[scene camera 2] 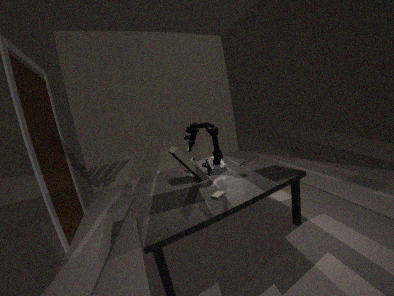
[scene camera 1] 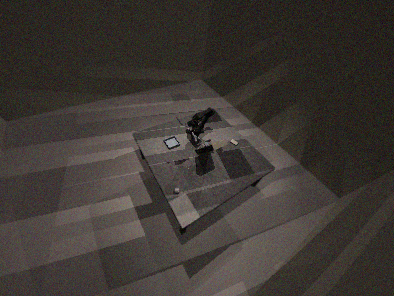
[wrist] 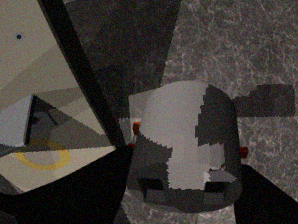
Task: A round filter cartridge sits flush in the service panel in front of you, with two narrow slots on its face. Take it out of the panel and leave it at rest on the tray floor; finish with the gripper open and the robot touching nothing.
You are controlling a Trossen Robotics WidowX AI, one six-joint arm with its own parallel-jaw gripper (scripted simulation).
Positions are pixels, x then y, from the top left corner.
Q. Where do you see a service panel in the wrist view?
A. At 49, 62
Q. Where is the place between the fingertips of my gripper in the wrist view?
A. At 185, 165
